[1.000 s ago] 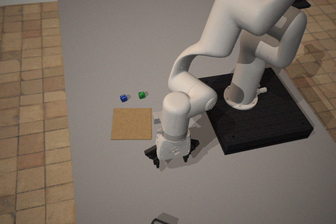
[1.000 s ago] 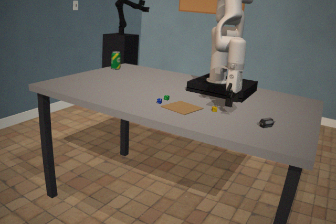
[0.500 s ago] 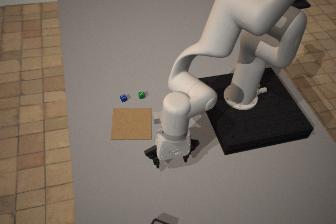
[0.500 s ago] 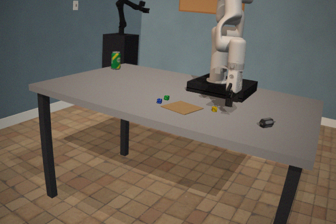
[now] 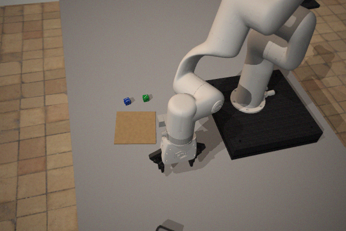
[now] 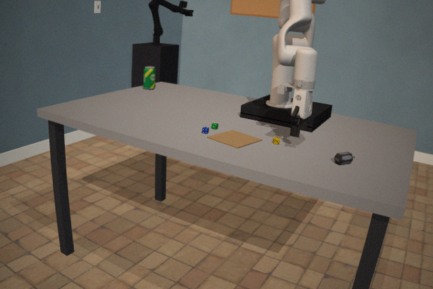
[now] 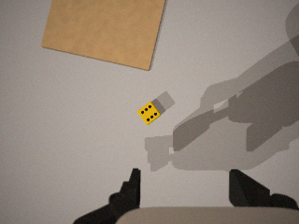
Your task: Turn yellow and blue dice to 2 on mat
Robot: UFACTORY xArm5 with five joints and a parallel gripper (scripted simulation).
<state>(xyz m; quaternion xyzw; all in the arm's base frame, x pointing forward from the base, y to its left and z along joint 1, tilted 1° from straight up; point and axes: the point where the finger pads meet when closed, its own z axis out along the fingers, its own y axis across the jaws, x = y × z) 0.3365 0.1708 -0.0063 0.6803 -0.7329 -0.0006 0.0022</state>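
Right now the yellow die is 70 mm to the right of my hand, 40 mm below it and 30 mm ahead of it. From my hand the other things lie so: blue die: 330 mm to the right, 70 mm ahead, 40 mm below; then green die: 320 mm to the right, 40 mm below; then mat: 210 mm to the right, 70 mm ahead, 50 mm below.
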